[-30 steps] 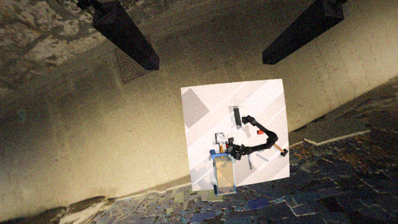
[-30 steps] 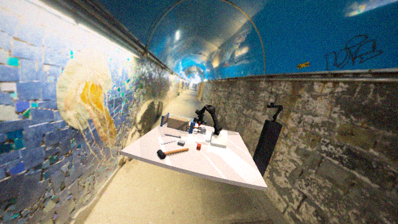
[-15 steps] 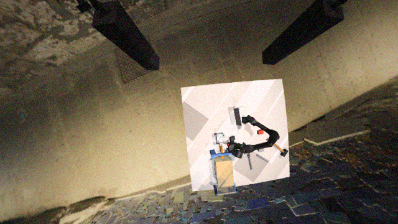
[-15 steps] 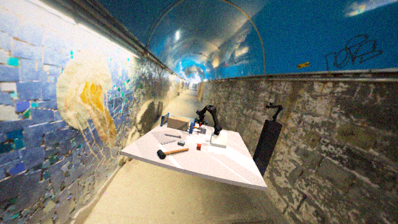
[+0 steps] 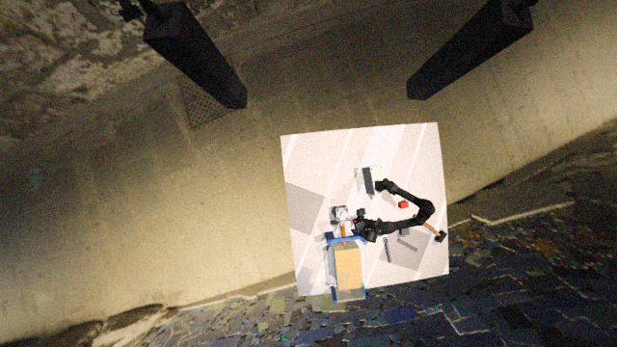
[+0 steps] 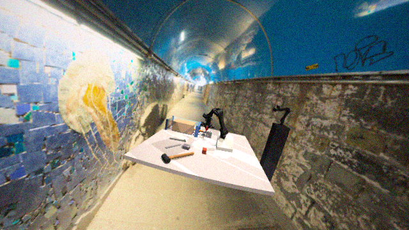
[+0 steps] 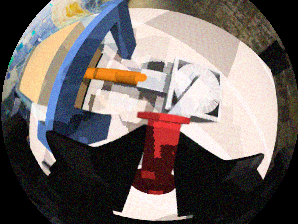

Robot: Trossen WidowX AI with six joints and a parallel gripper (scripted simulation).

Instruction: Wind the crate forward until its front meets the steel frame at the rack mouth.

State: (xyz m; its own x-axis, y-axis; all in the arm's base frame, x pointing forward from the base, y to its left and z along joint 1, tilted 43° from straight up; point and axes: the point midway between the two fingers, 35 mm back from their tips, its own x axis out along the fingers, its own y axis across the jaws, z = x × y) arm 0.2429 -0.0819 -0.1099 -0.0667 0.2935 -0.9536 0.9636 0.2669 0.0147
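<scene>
The hand winch lies 100 mm below my gripper tip, 90 mm to the right of it and 50 mm behind it. The rest, counted from my gripper tip: winch handle 30 mm below, 20 mm to the right, 20 mm behind; then blue steel frame 120 mm ahead, 60 mm to the right, 30 mm below; then dark red knob 10 mm to the left.
</scene>
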